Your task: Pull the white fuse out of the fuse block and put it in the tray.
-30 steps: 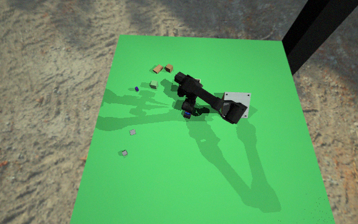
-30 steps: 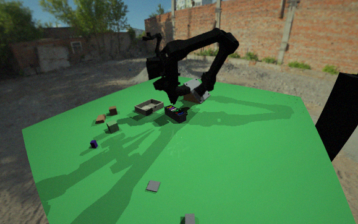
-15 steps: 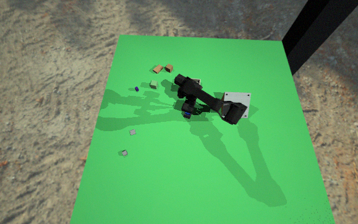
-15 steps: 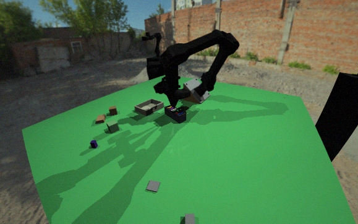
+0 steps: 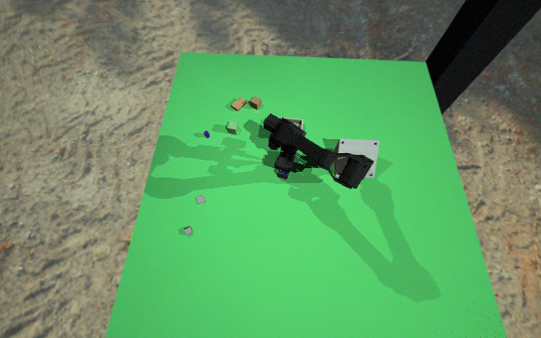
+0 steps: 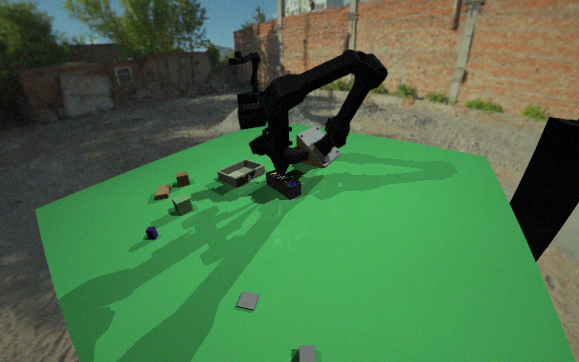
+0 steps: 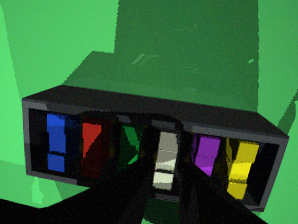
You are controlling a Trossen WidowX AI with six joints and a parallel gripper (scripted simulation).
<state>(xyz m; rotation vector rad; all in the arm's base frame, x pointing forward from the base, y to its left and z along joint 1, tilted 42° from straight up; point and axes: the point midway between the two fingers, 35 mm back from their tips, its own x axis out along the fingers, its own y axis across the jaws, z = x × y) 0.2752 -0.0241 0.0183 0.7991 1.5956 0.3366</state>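
Now: the white fuse 2 cm below my gripper tip. From my gripper tip the other things lie so: tray 17 cm to the right, 4 cm below.
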